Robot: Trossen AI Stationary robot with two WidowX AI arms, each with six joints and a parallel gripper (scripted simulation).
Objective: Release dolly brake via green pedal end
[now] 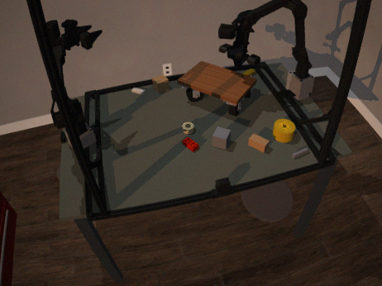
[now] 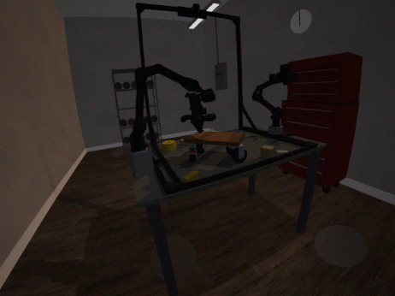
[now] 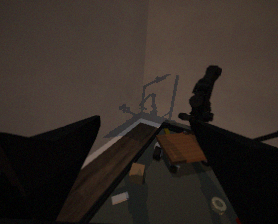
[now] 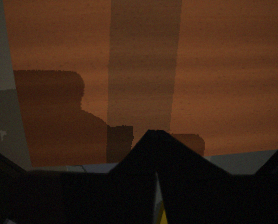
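Now: right hand 4 cm short of the brake pedal, 7 cm to the left of it and 11 cm above it. Round my right hand: grey cube: 26 cm behind, 18 cm to the left, 16 cm below; then tan cube: 20 cm ahead, 32 cm to the left, 16 cm below; then yellow cylinder: 31 cm behind, 9 cm to the right, 16 cm below.
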